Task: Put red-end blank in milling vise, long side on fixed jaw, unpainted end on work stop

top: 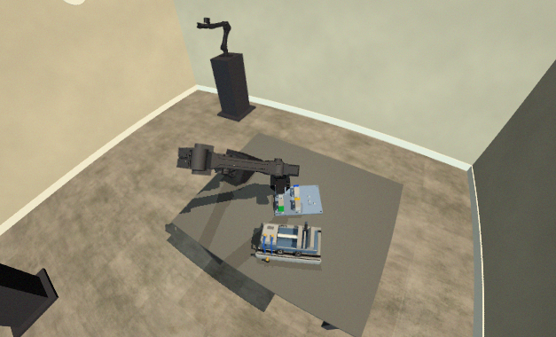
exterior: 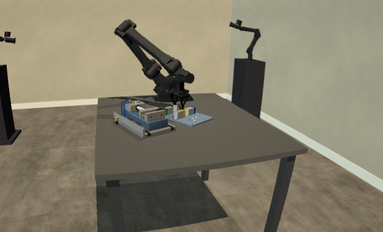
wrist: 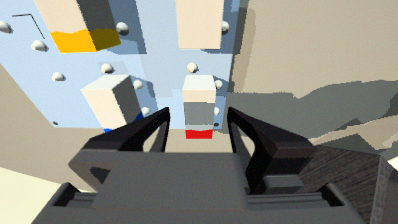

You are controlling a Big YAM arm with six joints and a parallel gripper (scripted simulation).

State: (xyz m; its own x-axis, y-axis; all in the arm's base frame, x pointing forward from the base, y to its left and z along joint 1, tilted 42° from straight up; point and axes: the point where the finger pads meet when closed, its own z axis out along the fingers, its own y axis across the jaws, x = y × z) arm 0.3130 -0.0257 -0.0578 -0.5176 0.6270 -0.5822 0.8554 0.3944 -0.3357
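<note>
Now: the grey bar with red end 20 mm below my hand. From my hand the other things lie so: light blue plate 100 mm ahead, 40 mm below, 10 mm to the left; then blue-ended blank 80 mm ahead, 50 mm to the left, 20 mm below; then green-ended blank 80 mm to the right, 50 mm ahead, 20 mm below.
</note>
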